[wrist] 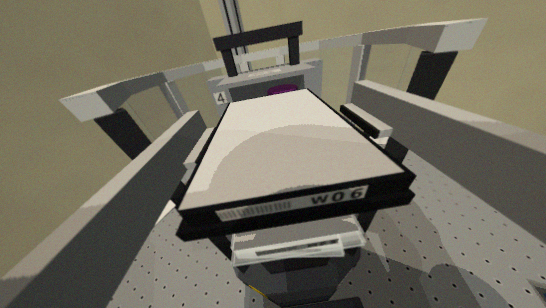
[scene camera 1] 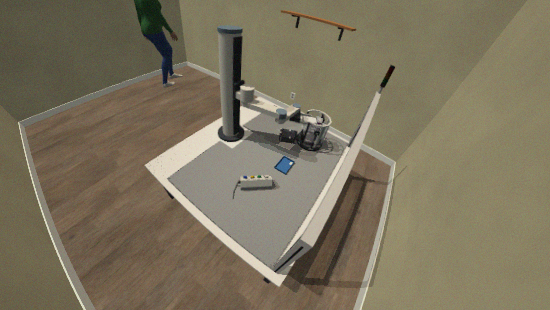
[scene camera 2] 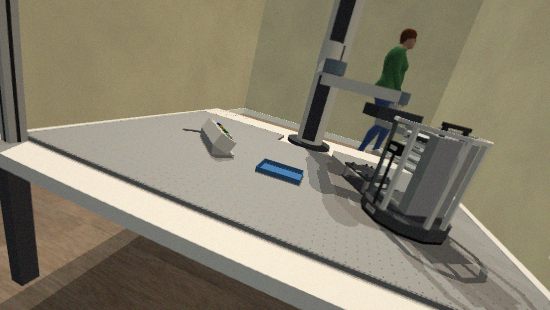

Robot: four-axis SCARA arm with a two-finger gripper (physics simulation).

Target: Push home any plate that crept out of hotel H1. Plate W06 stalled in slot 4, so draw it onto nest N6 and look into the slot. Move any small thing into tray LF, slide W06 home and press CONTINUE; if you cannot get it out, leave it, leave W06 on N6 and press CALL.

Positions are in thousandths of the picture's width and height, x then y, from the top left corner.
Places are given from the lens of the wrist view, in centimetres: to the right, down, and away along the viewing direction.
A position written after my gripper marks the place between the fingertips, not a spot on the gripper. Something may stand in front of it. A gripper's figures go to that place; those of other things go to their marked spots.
my gripper (wrist: 506, 356): 0, -4, 11
plate (wrist: 528, 515): 1, 0, 6
round plate rack (wrist: 763, 193): 10, -6, 9
The marked spots on the round plate rack and the plate are 11 cm apart.
